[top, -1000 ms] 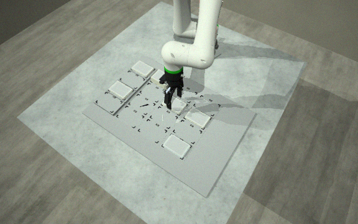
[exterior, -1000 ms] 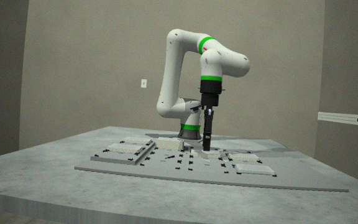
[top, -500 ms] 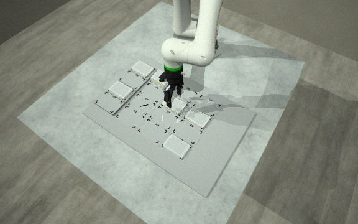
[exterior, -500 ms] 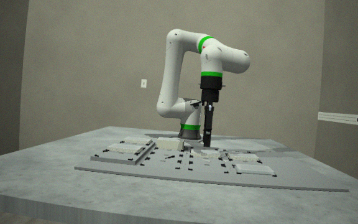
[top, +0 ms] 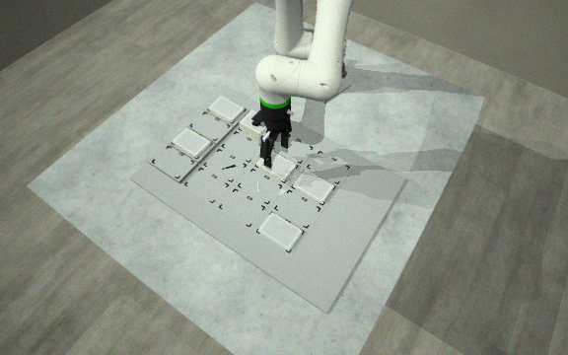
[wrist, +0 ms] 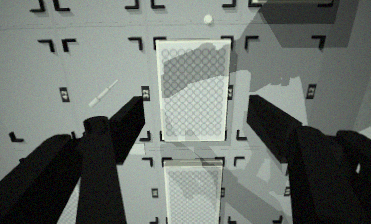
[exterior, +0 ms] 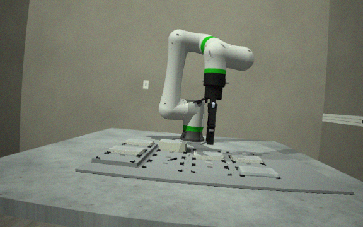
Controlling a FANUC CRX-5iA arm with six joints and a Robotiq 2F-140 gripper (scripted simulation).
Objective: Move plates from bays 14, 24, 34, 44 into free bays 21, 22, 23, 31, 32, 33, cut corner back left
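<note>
Right now my hand is 11 cm past the sealed deep-well block, 16 cm to the left of it and 7 cm above it. Also, from my hand: plate 21 cm ahead, 16 cm to the left, 8 cm below; white tip 11 cm ahead, 9 cm below; thin black stick 11 cm ahead, 14 cm to the right, 9 cm below.
</note>
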